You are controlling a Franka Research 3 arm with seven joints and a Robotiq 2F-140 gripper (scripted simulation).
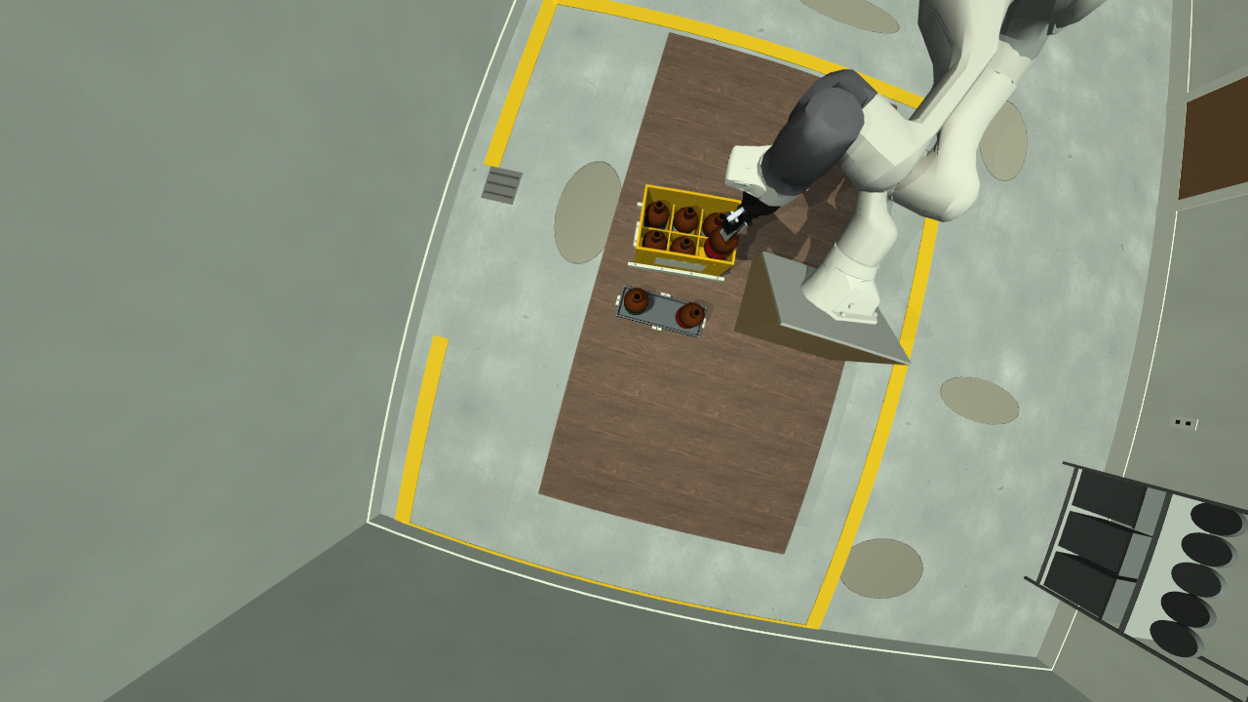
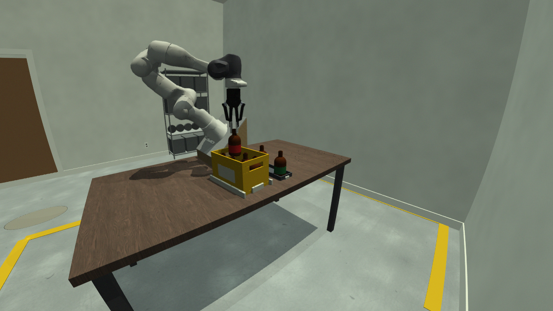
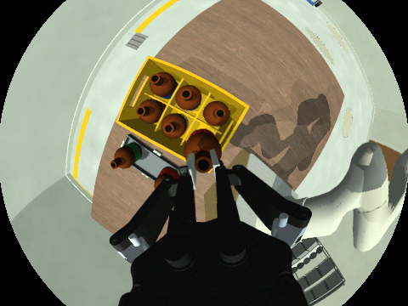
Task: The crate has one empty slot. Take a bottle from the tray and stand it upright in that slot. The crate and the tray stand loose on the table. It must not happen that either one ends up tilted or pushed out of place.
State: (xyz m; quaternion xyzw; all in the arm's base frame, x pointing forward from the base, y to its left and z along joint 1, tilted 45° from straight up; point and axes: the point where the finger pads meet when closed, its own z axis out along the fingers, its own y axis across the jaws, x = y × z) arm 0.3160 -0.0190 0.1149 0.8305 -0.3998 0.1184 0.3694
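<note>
My hand is 220 mm above the yellow crate, 90 mm short of it and 40 mm to the left of it. The rest, counted from my hand: grey tray (290 mm below, 190 mm to the left, 110 mm ahead).
</note>
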